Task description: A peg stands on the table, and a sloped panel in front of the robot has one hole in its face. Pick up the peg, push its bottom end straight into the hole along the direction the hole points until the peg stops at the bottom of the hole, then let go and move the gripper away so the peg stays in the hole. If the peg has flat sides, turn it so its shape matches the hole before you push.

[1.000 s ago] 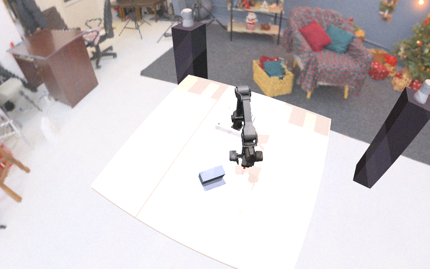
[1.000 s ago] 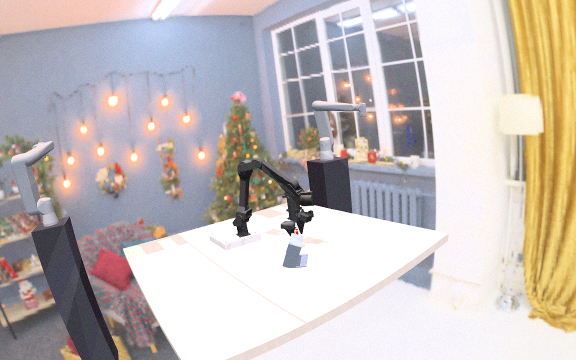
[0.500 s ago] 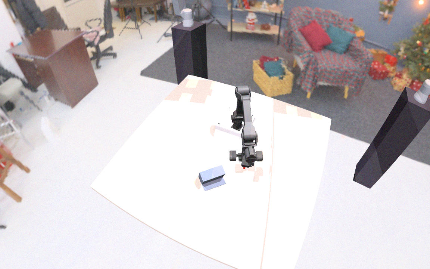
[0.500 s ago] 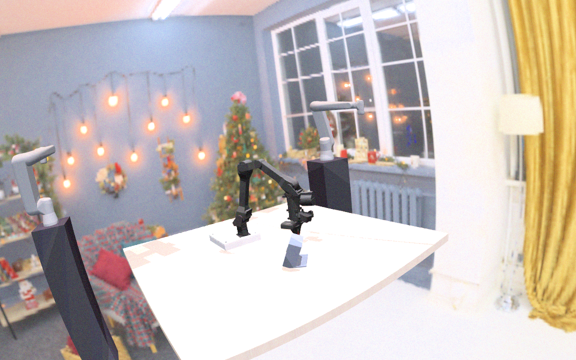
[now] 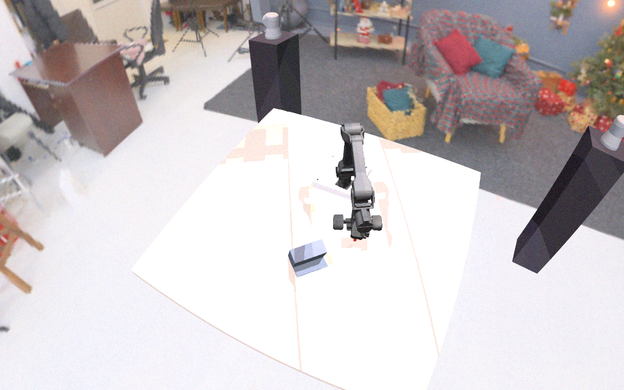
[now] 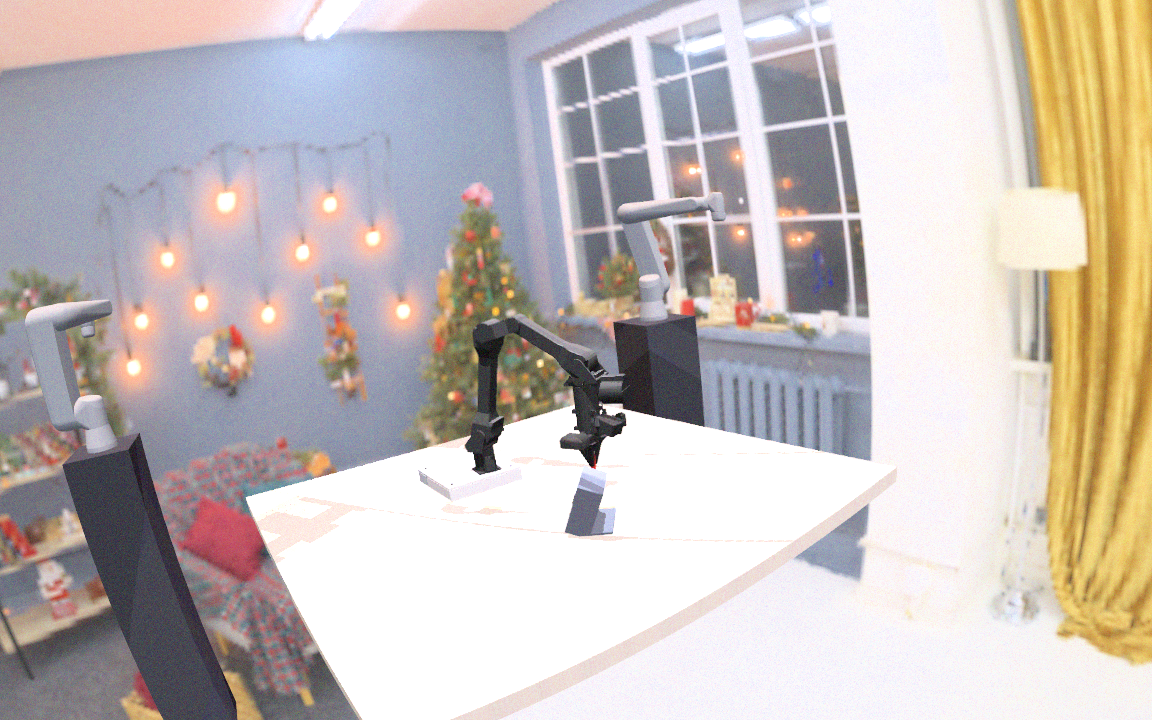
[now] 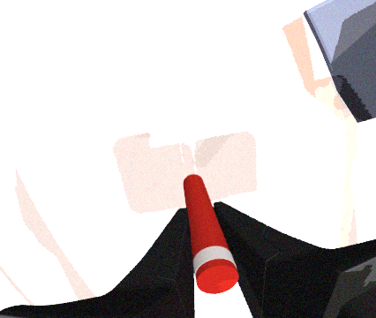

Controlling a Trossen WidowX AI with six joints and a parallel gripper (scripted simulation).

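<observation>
The sloped panel lies 17 cm ahead of my gripper tip, 12 cm to the right of it and 1 cm below it. From my gripper tip the other things lie so: red peg (2 cm above).
</observation>
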